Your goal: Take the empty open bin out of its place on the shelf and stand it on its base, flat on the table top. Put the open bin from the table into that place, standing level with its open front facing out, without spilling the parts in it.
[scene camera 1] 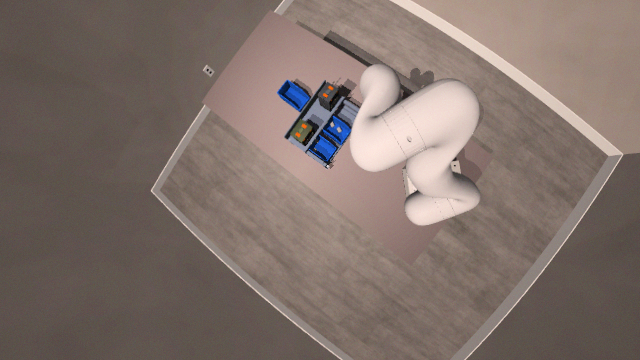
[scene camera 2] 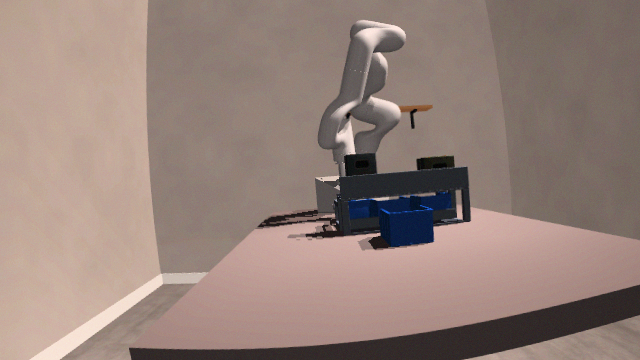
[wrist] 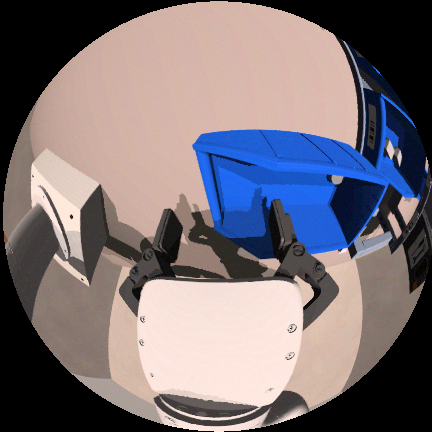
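Observation:
An empty blue bin (scene camera 1: 293, 96) (scene camera 2: 407, 227) stands upright on the table top (scene camera 1: 265, 60) (scene camera 2: 350, 300) behind the shelf rack (scene camera 2: 404, 184). Another blue bin (wrist: 300, 220), with a round light part (wrist: 336, 178) in it, stands on the table by the rack in the wrist view; the arm hides it in scene camera 1. The rack holds a blue bin (scene camera 1: 345, 135) (wrist: 404, 187) with two light blocks and an end bin (scene camera 1: 324, 149). The place (scene camera 1: 348, 109) at the other end shows bare grey. My gripper (wrist: 221, 213) is open and empty; its right finger overlaps the parts bin's near side in view. Contact is unclear.
A dark toolbox (scene camera 1: 328, 95) (scene camera 2: 361, 164) and an olive toolbox (scene camera 1: 302, 132) (scene camera 2: 436, 162) stand on top of the rack. The robot's base (wrist: 75, 215) is at the left in the wrist view. The arm (scene camera 1: 415, 125) (scene camera 2: 360, 65) covers the table beside the rack in scene camera 1.

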